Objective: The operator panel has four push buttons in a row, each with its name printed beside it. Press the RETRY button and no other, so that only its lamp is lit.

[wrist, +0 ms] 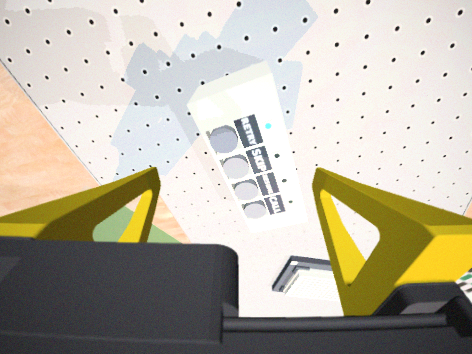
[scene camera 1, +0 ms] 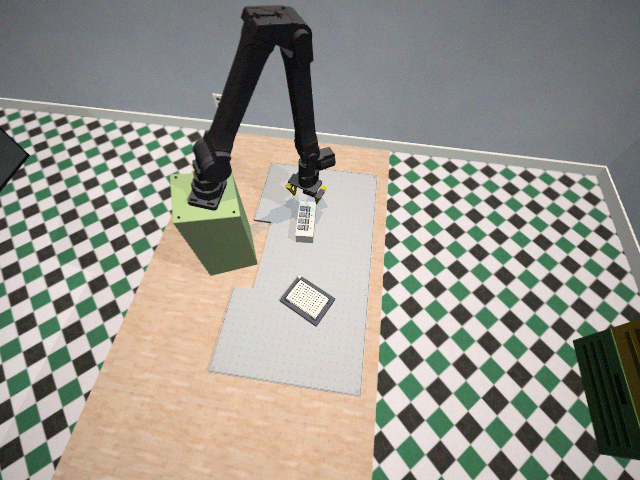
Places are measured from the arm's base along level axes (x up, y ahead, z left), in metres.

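Where they show: gripper, fingertip midpoint: (wrist: 236, 176) (scene camera 1: 306, 199); arm's base at its link origin: (scene camera 1: 208, 193).
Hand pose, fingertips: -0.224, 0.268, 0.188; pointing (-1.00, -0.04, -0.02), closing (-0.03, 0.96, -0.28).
Each offset is from my fingertips to the top centre of the thing, as dx, dy, dz. Level surfaces: height alone.
The white operator panel @[-0.058, +0.007, -0.048] (scene camera 1: 305, 234) (wrist: 225, 102) stands on the perforated mat. In the wrist view its four round grey buttons form a row, each with a dark name label beside it. The RETRY button @[-0.058, -0.014, -0.004] (wrist: 223, 139) is at the far end of the row, and its lamp @[-0.061, +0.025, -0.002] (wrist: 268, 126) glows cyan. The SKIP button @[-0.058, -0.012, -0.034] (wrist: 235, 166) is beside it, and its lamp @[-0.061, +0.027, -0.032] (wrist: 277, 155) is dark. The lamps of the other two buttons (wrist: 246, 190) (wrist: 254, 209) are dark too. My gripper (scene camera 1: 306, 193) (wrist: 236, 176) is open and empty, above the panel, with its yellow fingers wide apart.
A dark-framed tray with a white perforated face @[-0.088, +0.061, -0.367] (scene camera 1: 307, 299) (wrist: 310, 284) lies on the grey mat @[dx -0.114] (scene camera 1: 289, 351). The arm's green pedestal (scene camera 1: 219, 242) stands left of the panel. A green slatted crate (scene camera 1: 607, 397) is at the far right, off the wooden table @[dx -0.128] (scene camera 1: 206, 428).
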